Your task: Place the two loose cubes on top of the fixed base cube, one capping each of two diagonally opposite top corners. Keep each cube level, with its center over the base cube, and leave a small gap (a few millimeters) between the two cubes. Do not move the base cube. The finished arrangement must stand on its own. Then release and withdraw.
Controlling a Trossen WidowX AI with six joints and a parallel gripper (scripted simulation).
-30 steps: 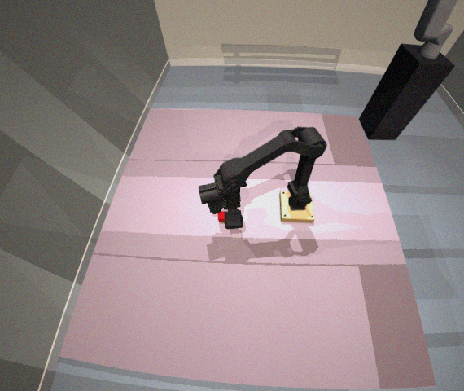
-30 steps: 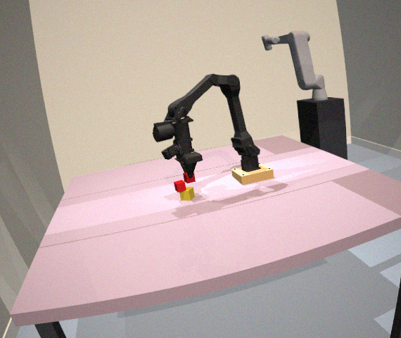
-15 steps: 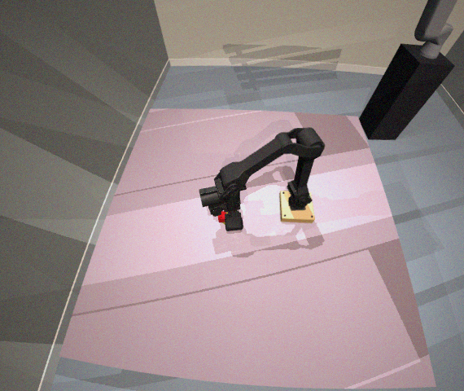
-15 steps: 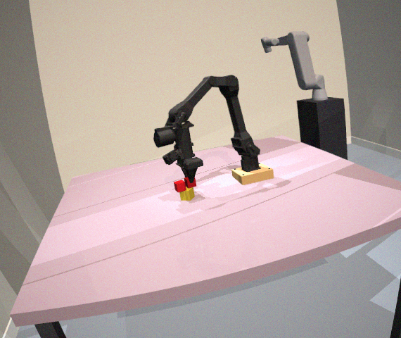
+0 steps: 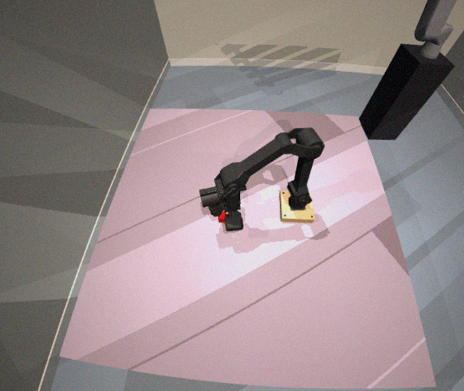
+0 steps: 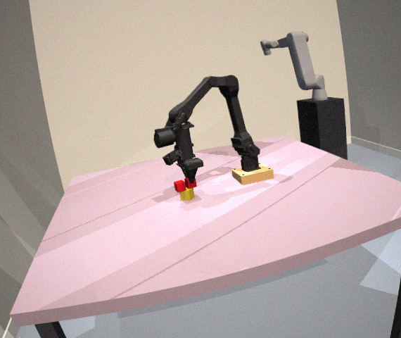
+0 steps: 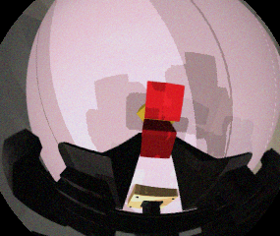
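Right now my gripper tip is 40 mm above the yellow base cube and 20 mm short of it.
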